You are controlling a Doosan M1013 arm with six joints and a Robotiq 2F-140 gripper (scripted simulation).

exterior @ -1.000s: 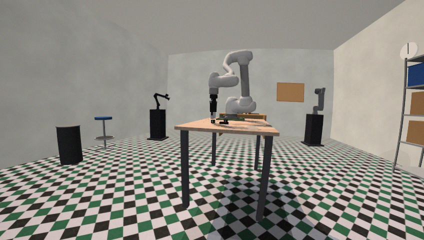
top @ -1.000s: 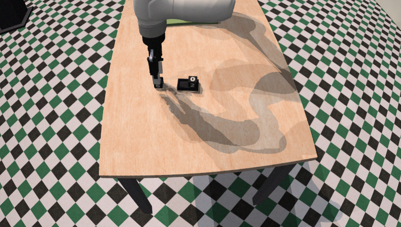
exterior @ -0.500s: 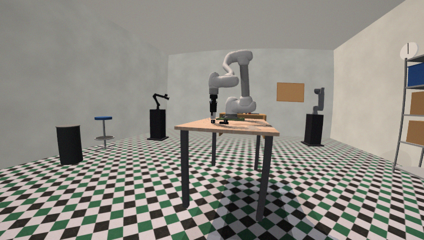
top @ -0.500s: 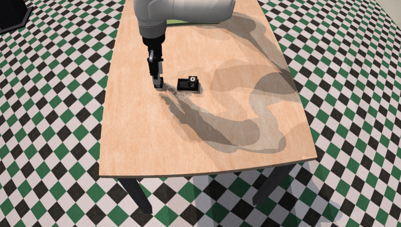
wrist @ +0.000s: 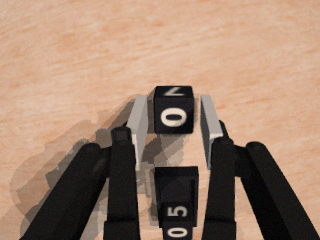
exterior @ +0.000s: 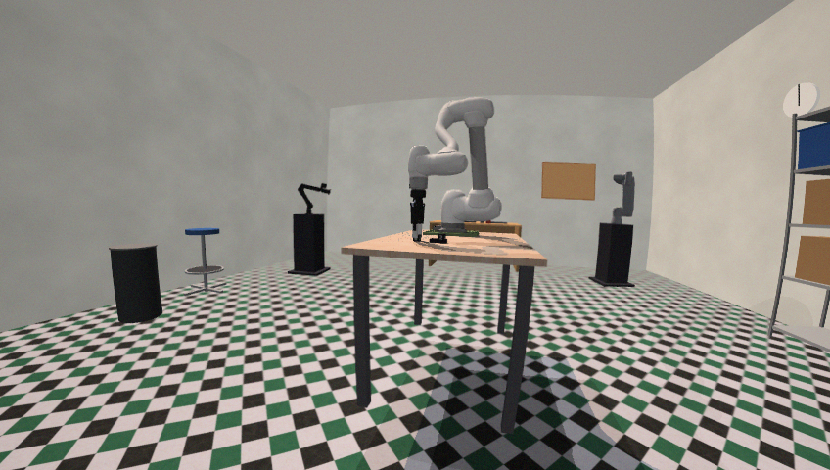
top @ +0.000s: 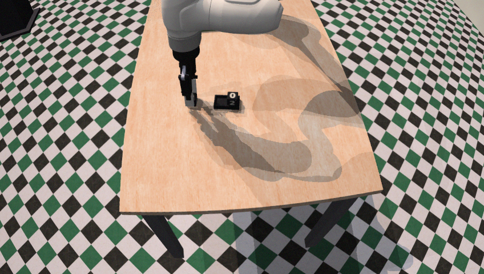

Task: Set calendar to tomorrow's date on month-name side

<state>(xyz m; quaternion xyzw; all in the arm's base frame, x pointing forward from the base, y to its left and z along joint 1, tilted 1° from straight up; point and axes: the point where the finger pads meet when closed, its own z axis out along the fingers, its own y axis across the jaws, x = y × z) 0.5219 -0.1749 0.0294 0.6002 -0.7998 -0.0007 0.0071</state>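
My hand is 3 cm short of the black cube, 12 cm to the right of it and 2 cm above it. Round my hand: black tray 3 cm ahead, 11 cm to the left, 4 cm below.
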